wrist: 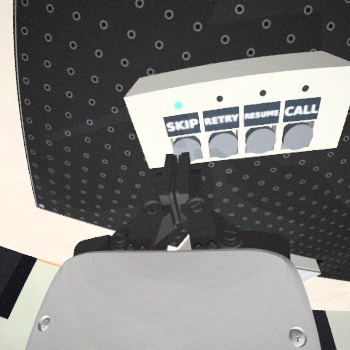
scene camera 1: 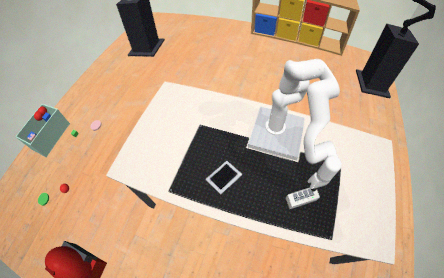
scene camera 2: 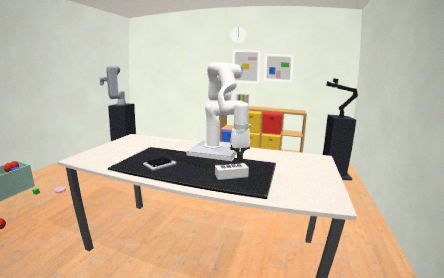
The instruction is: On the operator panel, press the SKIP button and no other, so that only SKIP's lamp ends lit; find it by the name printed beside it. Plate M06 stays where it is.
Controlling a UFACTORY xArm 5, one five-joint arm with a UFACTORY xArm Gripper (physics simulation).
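Places are measured from the arm's base along level axes (x ahead, y left, z up), in centimetres.
Pixels of known places: gripper, between the fingertips: point(wrist: 180, 168) point(scene camera 1: 312, 189) point(scene camera 2: 239, 159); arm's base, origin of its link: point(scene camera 1: 275, 126) point(scene camera 2: 213, 146).
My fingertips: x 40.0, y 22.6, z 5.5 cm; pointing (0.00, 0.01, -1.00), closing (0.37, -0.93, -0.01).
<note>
For each thing: its top centre in the pictures, then the offset to it from my fingertips. "pt": a spot on its surface instead. Level surfaces: height alone.
- white operator panel, centre of its top: point(wrist: 241, 123) point(scene camera 2: 231, 166) point(scene camera 1: 304, 195) dx +3.4, dy -3.8, dz -2.6 cm
- SKIP button, centre of its top: point(wrist: 186, 150) dx -0.1, dy -0.4, dz -2.6 cm
- RETRY, centre of its top: point(wrist: 223, 145) dx +1.1, dy -3.2, dz -2.6 cm
- RESUME, centre of its top: point(wrist: 260, 141) dx +2.4, dy -5.9, dz -2.6 cm
- CALL, centre of its top: point(wrist: 298, 137) dx +3.6, dy -8.6, dz -2.6 cm
- SKIP's lamp, centre of its top: point(wrist: 177, 104) dx +3.4, dy +1.2, dz -2.9 cm
- white-rimmed dark plate, a spot on its surface: point(scene camera 1: 214, 185) pt dx +3.5, dy -51.8, dz -7.0 cm
- black mat, height of its surface: dz -8.2 cm
- pale table, height of its surface: dz -9.5 cm
The white operator panel point(scene camera 1: 303, 201) point(scene camera 2: 231, 173) point(wrist: 146, 120) stands on the black mat. In the wrist view, the SKIP button point(wrist: 187, 145) is at the left end of the row, with RETRY point(wrist: 223, 144), RESUME point(wrist: 260, 140) and CALL point(wrist: 298, 135) to its right. SKIP's lamp point(wrist: 178, 105) glows cyan; the other three lamps are dark. My gripper point(scene camera 1: 313, 187) point(scene camera 2: 240, 156) point(wrist: 180, 168) is shut and empty, its tips at the near edge of the SKIP button, hiding part of it; contact cannot be told. A white-rimmed dark plate point(scene camera 1: 214, 185) lies apart from the panel; no label is readable on it.
The black mat point(scene camera 1: 260, 200) point(scene camera 2: 200, 182) lies on the pale table point(scene camera 1: 145, 130) point(scene camera 2: 310, 182). The arm's grey base plate point(scene camera 1: 260, 142) is behind the panel. A shelf unit, dark pedestals and a green bin point(scene camera 1: 47, 137) stand away from the table.
</note>
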